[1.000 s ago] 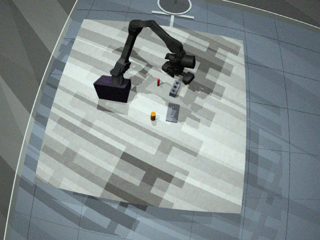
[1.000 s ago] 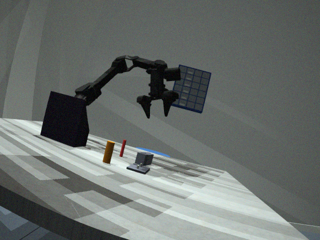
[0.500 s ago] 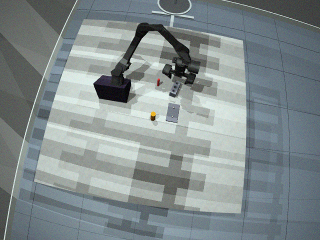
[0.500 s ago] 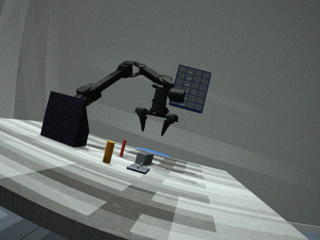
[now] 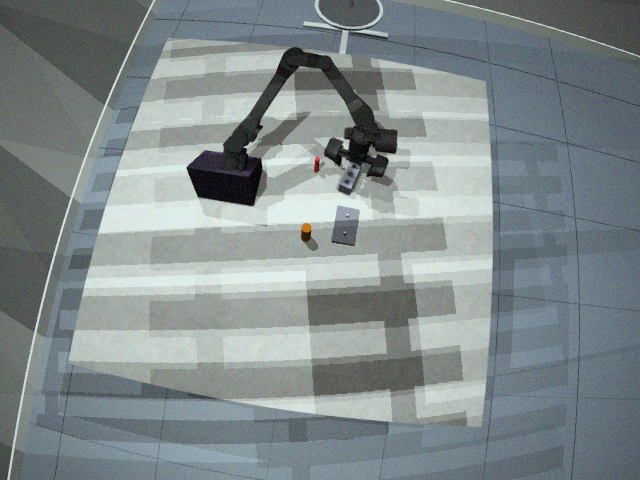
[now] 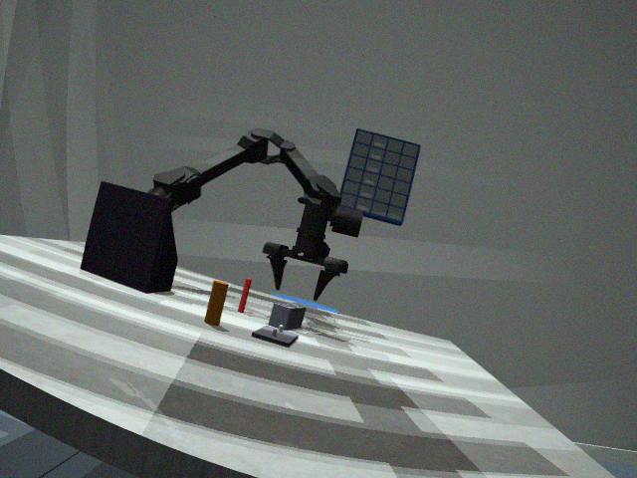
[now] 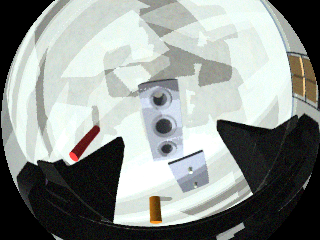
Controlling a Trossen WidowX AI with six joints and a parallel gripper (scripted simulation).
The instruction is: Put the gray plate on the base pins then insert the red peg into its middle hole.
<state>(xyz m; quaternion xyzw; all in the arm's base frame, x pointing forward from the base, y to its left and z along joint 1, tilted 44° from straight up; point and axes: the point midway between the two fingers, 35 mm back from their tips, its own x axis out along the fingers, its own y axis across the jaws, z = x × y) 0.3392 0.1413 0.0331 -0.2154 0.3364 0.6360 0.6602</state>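
My gripper tip is 4 cm above the gray plate and 1 cm past it. Round my gripper tip: base 16 cm to the right, 7 cm below, 1 cm ahead; then red peg 12 cm behind, 3 cm below, 1 cm to the left; then orange cylinder 22 cm to the right, 10 cm behind, 3 cm below.
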